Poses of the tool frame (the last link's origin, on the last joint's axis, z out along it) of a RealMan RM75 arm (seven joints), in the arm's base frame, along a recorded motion.
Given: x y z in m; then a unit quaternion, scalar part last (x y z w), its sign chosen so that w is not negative.
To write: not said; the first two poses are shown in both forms.
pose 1, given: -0.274, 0.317, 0.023, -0.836, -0.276, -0.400, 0.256
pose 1, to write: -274, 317, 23, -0.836, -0.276, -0.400, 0.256
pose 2, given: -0.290, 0.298, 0.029, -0.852, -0.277, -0.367, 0.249
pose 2, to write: -290, 298, 29, -0.852, -0.277, -0.367, 0.249
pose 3, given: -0.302, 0.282, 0.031, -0.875, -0.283, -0.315, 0.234
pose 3, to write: -302, 282, 31, -0.875, -0.283, -0.315, 0.234
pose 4, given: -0.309, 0.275, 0.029, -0.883, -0.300, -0.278, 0.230
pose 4, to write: -309, 275, 29, -0.883, -0.300, -0.278, 0.230
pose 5, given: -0.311, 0.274, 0.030, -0.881, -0.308, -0.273, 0.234
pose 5, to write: -311, 274, 30, -0.881, -0.308, -0.273, 0.234
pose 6, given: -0.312, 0.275, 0.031, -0.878, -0.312, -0.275, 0.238
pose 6, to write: -312, 275, 31, -0.878, -0.312, -0.275, 0.238
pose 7, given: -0.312, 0.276, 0.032, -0.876, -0.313, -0.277, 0.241
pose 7, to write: -312, 276, 32, -0.876, -0.313, -0.277, 0.241
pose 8, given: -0.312, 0.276, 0.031, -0.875, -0.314, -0.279, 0.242
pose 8, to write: -312, 276, 31, -0.875, -0.314, -0.279, 0.242
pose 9, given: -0.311, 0.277, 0.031, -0.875, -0.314, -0.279, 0.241
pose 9, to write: -311, 277, 31, -0.875, -0.314, -0.279, 0.241
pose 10, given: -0.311, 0.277, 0.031, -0.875, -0.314, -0.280, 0.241
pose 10, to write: -311, 277, 31, -0.875, -0.314, -0.280, 0.241
